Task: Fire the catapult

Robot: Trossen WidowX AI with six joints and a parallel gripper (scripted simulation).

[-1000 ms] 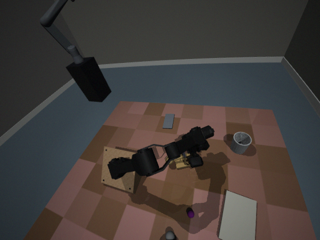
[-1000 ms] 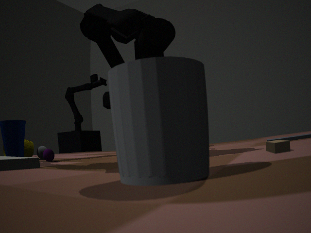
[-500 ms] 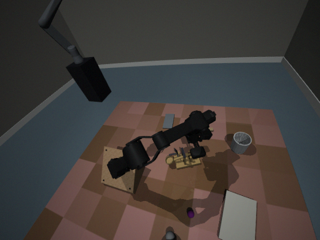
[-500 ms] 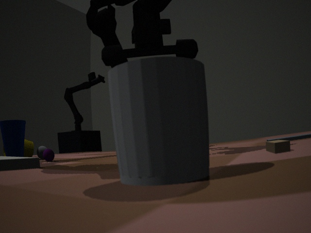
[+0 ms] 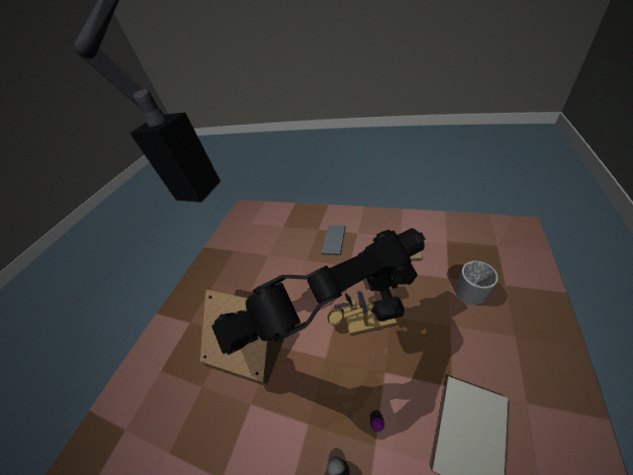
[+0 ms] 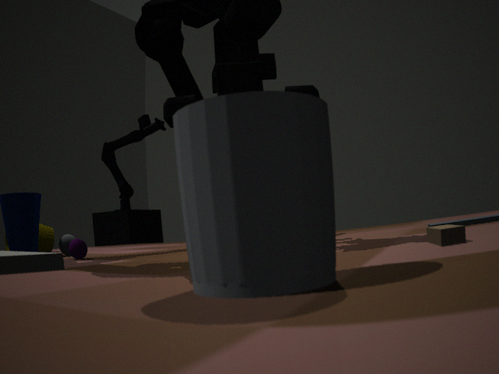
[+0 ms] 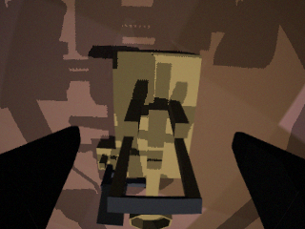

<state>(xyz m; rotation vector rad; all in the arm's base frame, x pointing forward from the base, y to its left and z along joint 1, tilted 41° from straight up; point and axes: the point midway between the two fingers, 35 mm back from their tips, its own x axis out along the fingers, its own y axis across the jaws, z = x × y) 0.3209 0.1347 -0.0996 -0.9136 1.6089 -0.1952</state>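
Now: gripper tip 4 cm short of the purple ball, 28 cm to the left of it and 8 cm above it. Also, from my gripper tip: wooden catapult 6 cm behind, 2 cm to the right, 4 cm below; white mug 26 cm ahead, 13 cm to the left, 7 cm below; tan block 7 cm ahead, 23 cm to the left, 9 cm below.
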